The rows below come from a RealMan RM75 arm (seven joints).
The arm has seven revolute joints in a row. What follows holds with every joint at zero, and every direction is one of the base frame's.
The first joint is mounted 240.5 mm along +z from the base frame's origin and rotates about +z.
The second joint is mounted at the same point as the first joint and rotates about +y.
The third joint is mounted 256 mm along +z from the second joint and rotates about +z.
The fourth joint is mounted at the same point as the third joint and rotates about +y.
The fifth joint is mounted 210 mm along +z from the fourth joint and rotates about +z.
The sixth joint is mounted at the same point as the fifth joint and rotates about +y.
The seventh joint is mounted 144 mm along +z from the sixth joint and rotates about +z.
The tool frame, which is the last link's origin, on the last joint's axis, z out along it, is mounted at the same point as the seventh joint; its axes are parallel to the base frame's.
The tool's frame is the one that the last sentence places.
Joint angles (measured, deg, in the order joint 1, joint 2, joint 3, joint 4, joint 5, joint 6, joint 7), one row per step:
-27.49, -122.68, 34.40, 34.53, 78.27, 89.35, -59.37
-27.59, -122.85, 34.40, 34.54, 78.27, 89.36, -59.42
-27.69, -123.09, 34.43, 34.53, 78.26, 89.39, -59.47
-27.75, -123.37, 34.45, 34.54, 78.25, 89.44, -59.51
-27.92, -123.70, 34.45, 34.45, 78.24, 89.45, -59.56
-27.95, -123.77, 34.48, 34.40, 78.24, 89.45, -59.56
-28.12, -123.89, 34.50, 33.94, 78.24, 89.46, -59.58
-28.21, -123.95, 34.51, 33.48, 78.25, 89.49, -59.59
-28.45, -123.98, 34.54, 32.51, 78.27, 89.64, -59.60
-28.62, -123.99, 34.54, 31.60, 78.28, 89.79, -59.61
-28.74, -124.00, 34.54, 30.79, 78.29, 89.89, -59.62
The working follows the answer.
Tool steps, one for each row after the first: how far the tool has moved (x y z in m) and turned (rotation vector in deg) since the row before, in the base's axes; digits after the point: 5 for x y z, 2 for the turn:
0.00114, 0.00014, -0.00106, -0.11, -0.18, -0.10
0.00142, -0.00003, -0.00163, -0.17, -0.25, -0.13
0.00135, -0.00028, -0.00179, -0.17, -0.28, -0.11
0.00191, 0.00006, -0.00238, -0.24, -0.39, -0.12
0.00038, -0.00005, -0.00070, -0.09, -0.08, -0.02
0.00079, 0.00000, -0.00233, -0.39, -0.38, 0.03
0.00014, -0.00027, -0.00194, -0.36, -0.32, 0.09
0.00050, -0.00041, -0.00347, -0.73, -0.60, 0.06
0.00008, -0.00061, -0.00303, -0.65, -0.57, 0.12
-0.00015, -0.00064, -0.00271, -0.58, -0.50, 0.17

Tool pose at each row, in the base's axes (x y z in m, rotation vector in deg; rounded; the steps above come from the unrounded poses):
-0.23646, 0.34593, 0.05011, -118.05, -16.42, -72.01
-0.23532, 0.34607, 0.04905, -118.08, -16.48, -72.27
-0.23390, 0.34605, 0.04742, -118.13, -16.59, -72.63
-0.23255, 0.34577, 0.04563, -118.15, -16.72, -73.01
-0.23064, 0.34583, 0.04325, -118.18, -16.95, -73.52
-0.23026, 0.34578, 0.04255, -118.21, -17.02, -73.63
-0.22947, 0.34578, 0.04022, -118.31, -17.50, -74.06
-0.22933, 0.34550, 0.03828, -118.38, -17.99, -74.38
-0.22883, 0.34509, 0.03481, -118.61, -18.83, -75.06
-0.22875, 0.34448, 0.03178, -118.76, -19.67, -75.66
-0.22890, 0.34383, 0.02908, -118.87, -20.47, -76.15

